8 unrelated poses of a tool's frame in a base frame.
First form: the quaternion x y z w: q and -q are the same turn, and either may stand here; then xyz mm.
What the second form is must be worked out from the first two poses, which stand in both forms.
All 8 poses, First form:
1: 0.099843, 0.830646, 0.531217, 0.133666, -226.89, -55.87, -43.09
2: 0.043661, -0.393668, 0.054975, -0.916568, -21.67, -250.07, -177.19
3: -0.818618, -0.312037, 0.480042, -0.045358, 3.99, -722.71, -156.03
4: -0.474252, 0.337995, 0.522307, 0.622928, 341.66, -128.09, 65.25
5: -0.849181, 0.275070, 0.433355, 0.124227, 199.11, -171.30, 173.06
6: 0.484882, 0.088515, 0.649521, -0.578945, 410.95, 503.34, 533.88
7: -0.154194, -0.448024, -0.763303, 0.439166, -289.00, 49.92, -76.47
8: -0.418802, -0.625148, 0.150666, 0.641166, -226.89, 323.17, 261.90
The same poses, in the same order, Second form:
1: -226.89, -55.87, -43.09, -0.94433, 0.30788, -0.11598, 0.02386, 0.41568, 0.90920
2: -21.67, -250.07, -177.19, 0.68401, -0.13515, -0.71685, 0.06640, 0.99014, -0.12332
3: 3.99, -722.71, -156.03, 0.34439, 0.46733, -0.81425, 0.55443, -0.80115, -0.22532
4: 341.66, -128.09, 65.25, 0.22591, 0.33013, -0.91650, -0.97131, 0.00456, -0.23778
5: 199.11, -171.30, 173.06, 0.47308, -0.35950, -0.80434, -0.57484, -0.81781, 0.02742
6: 410.95, 503.34, 533.88, 0.14058, -0.66624, 0.73237, 0.83791, -0.31398, -0.44646
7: -289.00, 49.92, -76.47, -0.56671, -0.53227, 0.62891, 0.80860, -0.21282, 0.54852
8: -226.89, 323.17, 261.90, 0.17298, 0.71683, 0.67545, 0.33042, 0.60381, -0.72542
